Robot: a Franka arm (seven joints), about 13 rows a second.
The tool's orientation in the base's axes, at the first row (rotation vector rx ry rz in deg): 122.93, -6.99, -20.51
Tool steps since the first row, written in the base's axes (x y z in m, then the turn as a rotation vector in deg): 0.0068, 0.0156, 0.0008, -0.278, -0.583, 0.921; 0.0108, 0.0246, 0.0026, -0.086, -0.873, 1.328; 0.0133, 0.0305, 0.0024, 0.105, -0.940, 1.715; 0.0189, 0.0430, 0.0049, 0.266, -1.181, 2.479; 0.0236, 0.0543, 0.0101, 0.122, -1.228, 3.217; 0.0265, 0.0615, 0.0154, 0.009, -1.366, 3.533; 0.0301, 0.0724, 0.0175, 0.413, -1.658, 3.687; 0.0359, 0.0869, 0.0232, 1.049, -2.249, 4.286; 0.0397, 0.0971, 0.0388, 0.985, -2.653, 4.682; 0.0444, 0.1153, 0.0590, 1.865, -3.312, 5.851; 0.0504, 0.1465, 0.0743, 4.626, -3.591, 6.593
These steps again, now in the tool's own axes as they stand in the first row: 0.0029, -0.0078, -0.0149, -0.327, 1.075, 0.059; 0.0043, -0.0113, -0.0241, -0.165, 1.583, 0.017; 0.0054, -0.0147, -0.0295, -0.049, 1.949, -0.192; 0.0075, -0.0194, -0.0424, -0.001, 2.721, -0.453; 0.0084, -0.0213, -0.0555, -0.282, 3.348, -0.762; 0.0084, -0.0209, -0.0649, -0.425, 3.681, -0.786; 0.0090, -0.0251, -0.0758, -0.007, 3.993, -0.757; 0.0101, -0.0284, -0.0920, 0.605, 4.851, -0.795; 0.0082, -0.0211, -0.1095, 0.551, 5.402, -0.664; 0.0045, -0.0146, -0.1361, 1.292, 6.780, -1.023; 0.0001, -0.0194, -0.1707, 3.829, 7.682, -2.023
